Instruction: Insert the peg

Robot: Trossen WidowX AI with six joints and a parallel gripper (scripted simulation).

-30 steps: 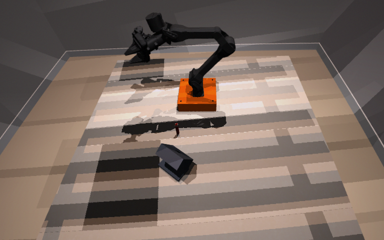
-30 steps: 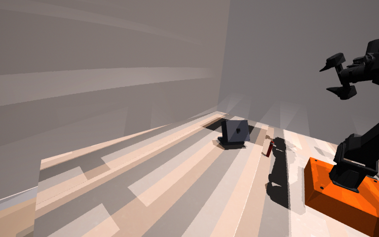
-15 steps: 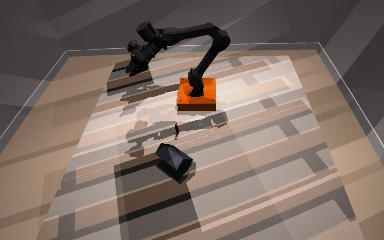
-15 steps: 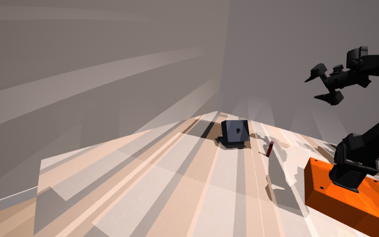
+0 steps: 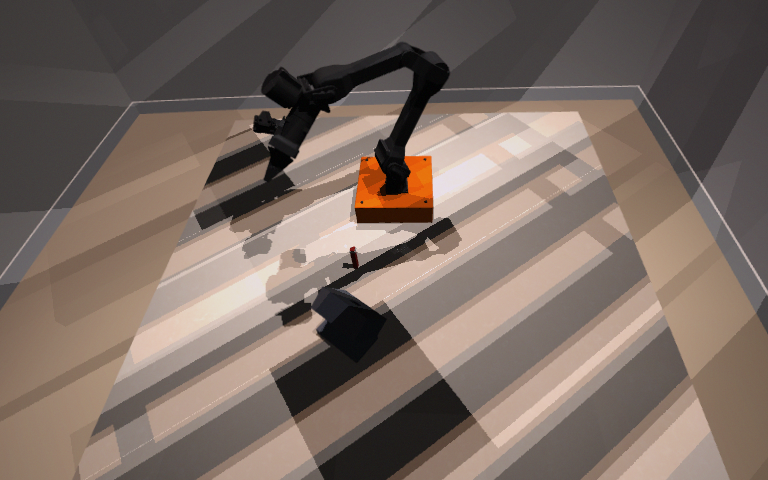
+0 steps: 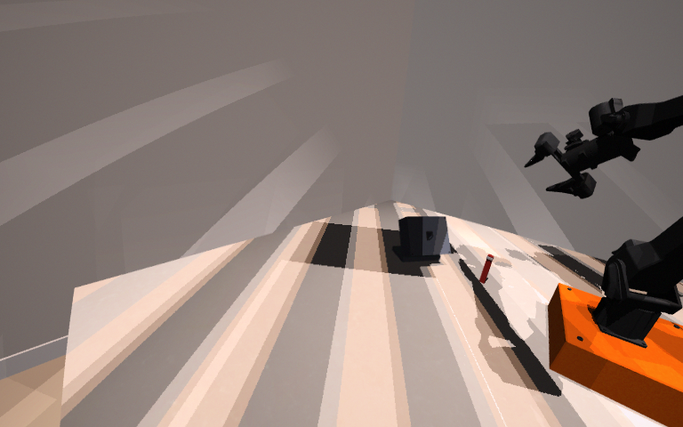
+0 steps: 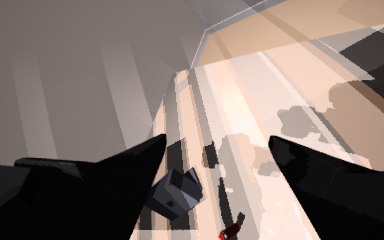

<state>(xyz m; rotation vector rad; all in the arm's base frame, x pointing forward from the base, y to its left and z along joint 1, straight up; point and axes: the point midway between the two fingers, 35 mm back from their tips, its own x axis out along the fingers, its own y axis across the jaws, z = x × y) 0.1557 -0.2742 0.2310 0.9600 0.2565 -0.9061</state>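
Right now the red peg is 22 cm below my gripper tip, 17 cm to the left of it and 6 cm ahead of it. Also, from my gripper tip: panel foot (27 cm below, 26 cm ahead, 16 cm to the left); then sloped panel (24 cm ahead, 21 cm below, 17 cm to the left).
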